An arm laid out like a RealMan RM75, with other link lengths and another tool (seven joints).
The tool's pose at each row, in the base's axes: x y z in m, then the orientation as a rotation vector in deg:
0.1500, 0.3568, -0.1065, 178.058, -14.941, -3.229
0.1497, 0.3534, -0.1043, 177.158, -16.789, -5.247
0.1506, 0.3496, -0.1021, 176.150, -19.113, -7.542
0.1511, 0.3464, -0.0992, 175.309, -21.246, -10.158
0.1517, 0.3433, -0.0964, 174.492, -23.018, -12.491
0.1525, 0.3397, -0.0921, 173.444, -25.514, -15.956
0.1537, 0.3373, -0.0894, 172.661, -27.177, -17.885
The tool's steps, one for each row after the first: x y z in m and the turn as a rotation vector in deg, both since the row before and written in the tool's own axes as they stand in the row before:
0.0002, 0.0035, -0.0021, -0.770, -1.261, 1.231
0.0015, 0.0036, -0.0021, -0.781, -1.456, 1.550
0.0009, 0.0032, -0.0028, -0.587, -1.689, 1.410
0.0010, 0.0031, -0.0027, -0.556, -1.511, 1.187
0.0011, 0.0036, -0.0042, -0.599, -2.274, 1.653
0.0014, 0.0022, -0.0028, -0.425, -1.274, 1.127

